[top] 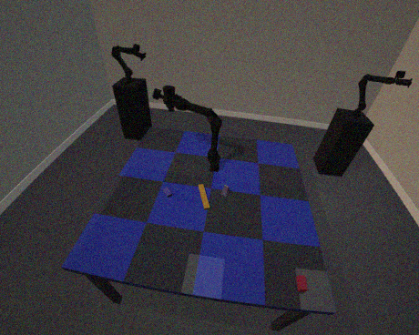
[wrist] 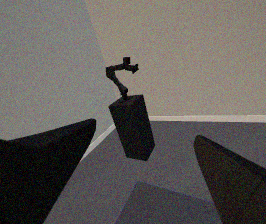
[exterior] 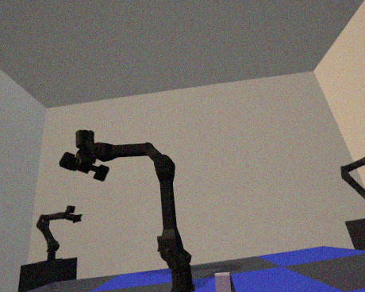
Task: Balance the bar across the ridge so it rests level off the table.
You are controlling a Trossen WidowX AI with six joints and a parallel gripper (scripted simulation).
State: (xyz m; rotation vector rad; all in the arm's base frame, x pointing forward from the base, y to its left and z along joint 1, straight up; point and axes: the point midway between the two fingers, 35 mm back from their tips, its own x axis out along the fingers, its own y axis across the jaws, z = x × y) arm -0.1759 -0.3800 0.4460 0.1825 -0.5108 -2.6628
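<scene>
Right now my gripper tip is 490 mm short of the orange bar, 440 mm above it and 360 mm to the right of it. The rest, counted from my gripper tip: purple block 500 mm ahead, 440 mm below, 130 mm to the left; red block 950 mm ahead, 890 mm to the left, 430 mm below.
</scene>
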